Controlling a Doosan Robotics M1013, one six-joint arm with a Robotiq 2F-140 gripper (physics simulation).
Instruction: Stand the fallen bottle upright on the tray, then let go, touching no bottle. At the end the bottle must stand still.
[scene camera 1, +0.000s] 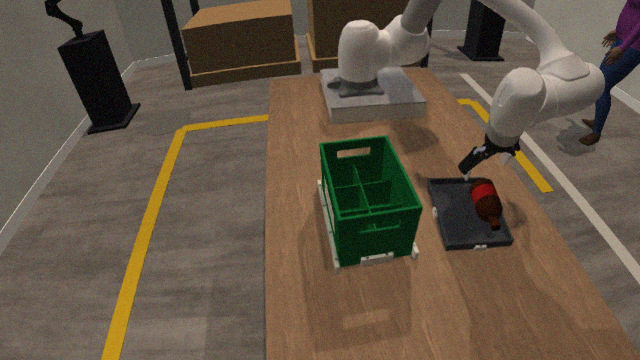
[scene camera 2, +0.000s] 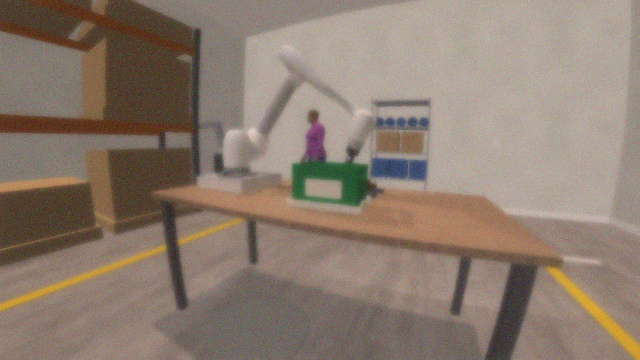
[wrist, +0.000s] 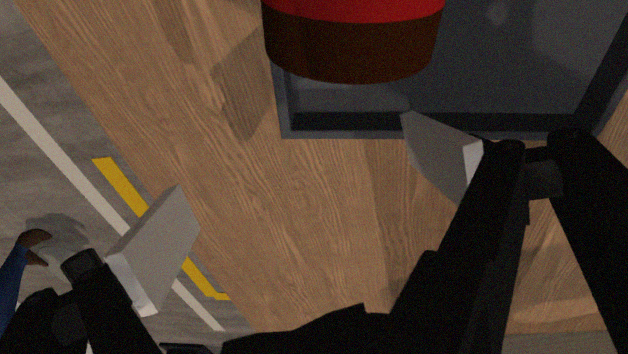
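Pixels of known places: gripper, between the fingertips: (scene camera 1: 483, 169) (wrist: 295, 173); arm's base, origin of its link: (scene camera 1: 358, 86) (scene camera 2: 237, 175).
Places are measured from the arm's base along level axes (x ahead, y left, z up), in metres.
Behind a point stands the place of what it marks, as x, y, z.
A dark brown bottle with a red label (scene camera 1: 482, 192) @(0.673, 0.224, 0.001) (wrist: 355, 45) @(0.640, 0.249, 0.007) lies on its side on the dark grey tray (scene camera 1: 455, 220) @(0.702, 0.143, -0.066) (wrist: 500, 75) @(0.581, 0.168, -0.067). In scene camera 1 its neck points toward the camera and its base toward the tray's far edge. My gripper (scene camera 1: 486, 167) @(0.562, 0.290, -0.017) (wrist: 295, 173) @(0.562, 0.290, -0.017) is open and empty, tilted, just above and beyond the base end of the bottle, apart from it. In the wrist view the base end shows above the gap between the fingers; the neck is out of view. In scene camera 2 the crate hides most of the bottle and tray, and the fingertips.
A green divided crate (scene camera 1: 377, 237) @(0.788, -0.109, 0.023) (scene camera 2: 355, 185) @(0.784, -0.198, 0.035) stands on the wooden table (scene camera 1: 300, 310) @(0.898, -0.300, -0.071) (scene camera 2: 440, 225) @(1.088, -0.215, -0.072), left of the tray in scene camera 1. The robot's base block (scene camera 1: 380, 112) @(0.163, 0.056, -0.035) (scene camera 2: 245, 184) @(0.163, -0.103, -0.026) is at the table's far end. A person (scene camera 1: 612, 75) (scene camera 2: 315, 140) stands beyond the table.
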